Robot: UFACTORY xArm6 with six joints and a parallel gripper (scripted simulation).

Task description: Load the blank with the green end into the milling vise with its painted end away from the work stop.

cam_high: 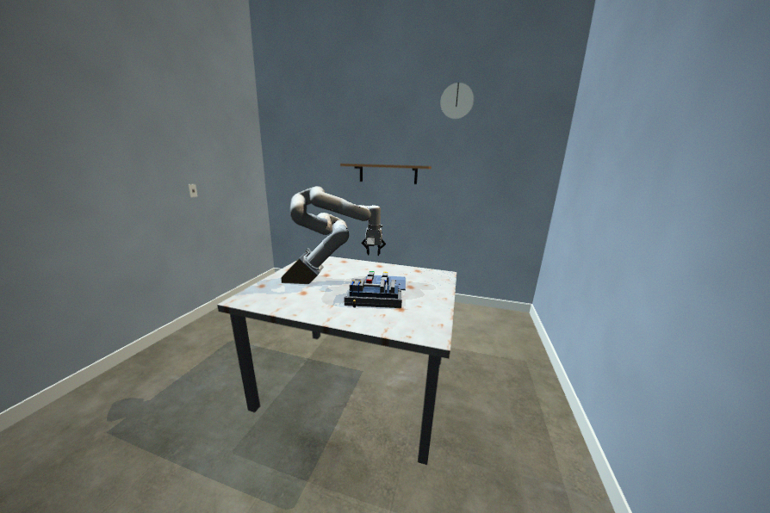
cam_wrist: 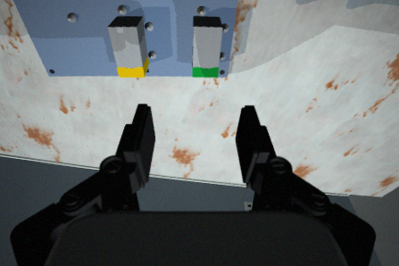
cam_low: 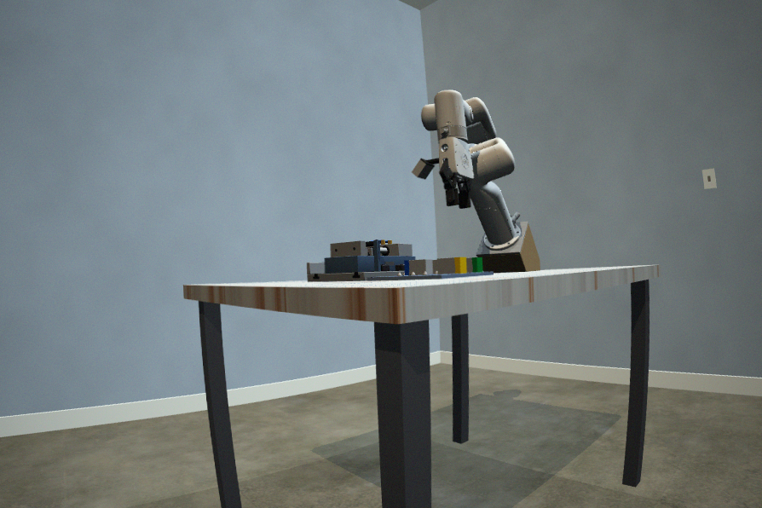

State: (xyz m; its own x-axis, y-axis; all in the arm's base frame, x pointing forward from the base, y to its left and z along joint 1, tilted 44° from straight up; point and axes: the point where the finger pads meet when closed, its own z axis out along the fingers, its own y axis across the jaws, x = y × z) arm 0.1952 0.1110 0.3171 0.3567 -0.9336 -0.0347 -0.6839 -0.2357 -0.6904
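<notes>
Now: the green-ended blank 16 cm below my hand, 2 cm behind it and 1 cm to the left of it. The rest, counted from my hand: red-ended blank 16 cm below, 8 cm to the right, 2 cm ahead; blue-ended blank 16 cm below, 10 cm ahead, 3 cm to the right; yellow-ended blank 16 cm below, 6 cm ahead, 5 cm to the left.
</notes>
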